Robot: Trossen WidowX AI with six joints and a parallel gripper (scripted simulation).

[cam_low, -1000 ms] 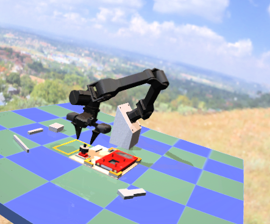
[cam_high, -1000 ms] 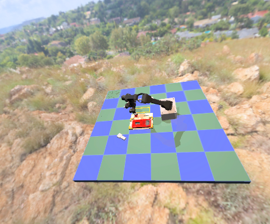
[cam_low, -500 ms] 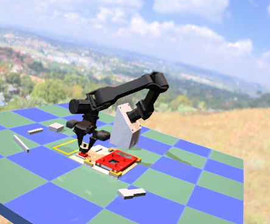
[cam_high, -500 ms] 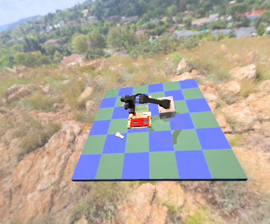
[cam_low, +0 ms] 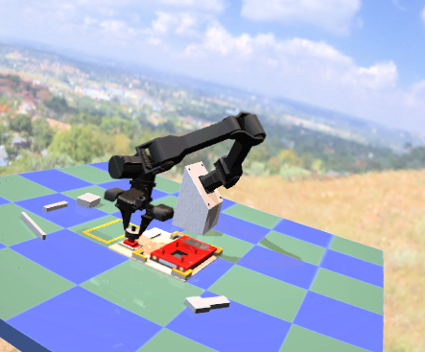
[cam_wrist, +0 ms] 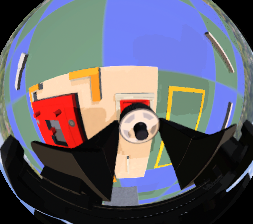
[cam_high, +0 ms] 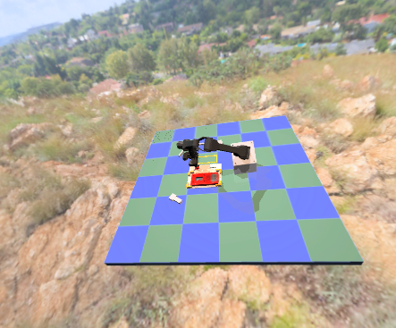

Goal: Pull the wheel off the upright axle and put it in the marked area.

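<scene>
My gripper tip is right at the wheel. Round my gripper tip: short bar (40 mm behind, 300 mm to the right, 30 mm below); then upright axle (10 mm below); then long bar (140 mm ahead, 230 mm to the right, 30 mm below).
</scene>
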